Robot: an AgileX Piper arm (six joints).
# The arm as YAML. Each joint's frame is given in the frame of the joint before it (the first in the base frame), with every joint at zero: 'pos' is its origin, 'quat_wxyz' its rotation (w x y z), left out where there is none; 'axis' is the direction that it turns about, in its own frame. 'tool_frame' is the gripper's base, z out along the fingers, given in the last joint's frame.
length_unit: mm
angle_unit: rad
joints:
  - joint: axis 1
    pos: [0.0, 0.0, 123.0]
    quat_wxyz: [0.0, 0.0, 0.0, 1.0]
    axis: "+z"
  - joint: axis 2
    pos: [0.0, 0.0, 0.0]
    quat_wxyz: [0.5, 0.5, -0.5, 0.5]
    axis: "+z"
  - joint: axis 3
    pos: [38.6, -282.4, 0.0]
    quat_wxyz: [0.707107, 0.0, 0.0, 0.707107]
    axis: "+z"
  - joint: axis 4
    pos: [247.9, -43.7, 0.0]
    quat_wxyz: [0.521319, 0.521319, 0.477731, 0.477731]
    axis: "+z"
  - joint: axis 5
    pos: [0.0, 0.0, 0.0]
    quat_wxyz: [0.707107, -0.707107, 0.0, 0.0]
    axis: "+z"
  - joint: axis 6
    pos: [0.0, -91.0, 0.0]
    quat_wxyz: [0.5, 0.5, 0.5, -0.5]
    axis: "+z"
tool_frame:
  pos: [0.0, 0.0, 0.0]
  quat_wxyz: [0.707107, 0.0, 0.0, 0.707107]
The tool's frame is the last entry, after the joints.
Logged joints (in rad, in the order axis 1, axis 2, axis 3, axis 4, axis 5, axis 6), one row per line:
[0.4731 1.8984 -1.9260 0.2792 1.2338 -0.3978]
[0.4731 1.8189 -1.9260 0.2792 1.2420 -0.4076]
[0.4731 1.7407 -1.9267 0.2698 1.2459 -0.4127]
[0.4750 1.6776 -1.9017 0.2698 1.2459 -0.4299]
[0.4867 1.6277 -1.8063 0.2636 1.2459 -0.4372]
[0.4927 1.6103 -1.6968 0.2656 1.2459 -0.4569]
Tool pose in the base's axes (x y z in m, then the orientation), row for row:
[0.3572 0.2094 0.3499 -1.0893 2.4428 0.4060]
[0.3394 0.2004 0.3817 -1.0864 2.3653 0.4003]
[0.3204 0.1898 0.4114 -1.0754 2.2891 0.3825]
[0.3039 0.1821 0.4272 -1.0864 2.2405 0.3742]
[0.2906 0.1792 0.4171 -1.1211 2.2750 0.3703]
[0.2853 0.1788 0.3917 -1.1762 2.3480 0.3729]
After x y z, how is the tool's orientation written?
As a rotation vector, in radians.
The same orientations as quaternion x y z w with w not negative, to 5 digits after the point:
[-0.39311 0.88157 0.14652 0.21642]
[-0.39929 0.86934 0.14713 0.25134]
[-0.40265 0.85708 0.14321 0.28773]
[-0.41065 0.84690 0.14145 0.30679]
[-0.41923 0.85072 0.13847 0.28522]
[-0.43024 0.85887 0.13640 0.24213]

